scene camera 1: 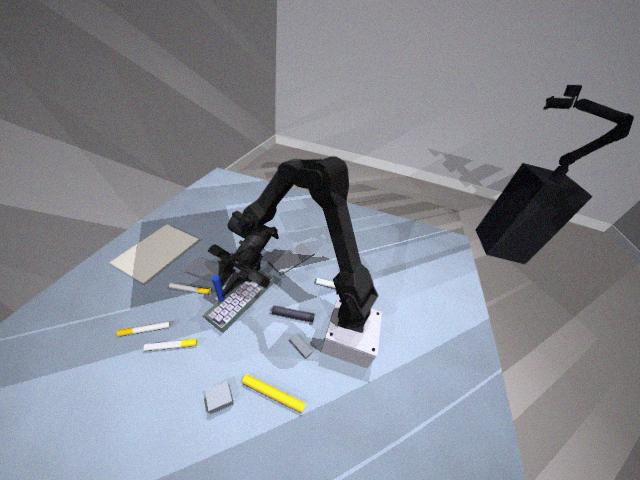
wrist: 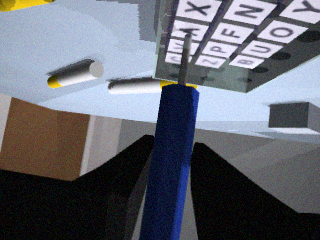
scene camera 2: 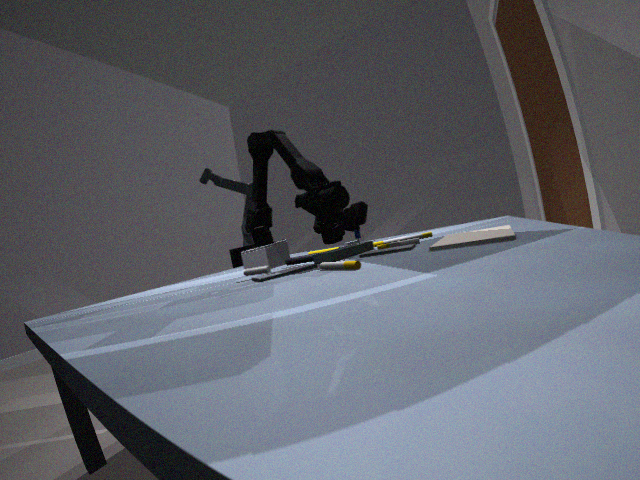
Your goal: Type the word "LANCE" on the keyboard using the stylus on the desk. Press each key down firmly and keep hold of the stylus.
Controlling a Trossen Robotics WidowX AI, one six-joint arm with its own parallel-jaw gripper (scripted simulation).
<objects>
My gripper shows in scene camera 1 (219,293), in the wrist view and in scene camera 2. A beige sheet shows in scene camera 1 and in scene camera 2; in the wrist view it is out of frame. One and the same spot on the beige sheet: (scene camera 1: 147,259) is (scene camera 2: 469,233). One and the same spot on my gripper: (wrist: 111,194) is (scene camera 2: 345,228).
</objects>
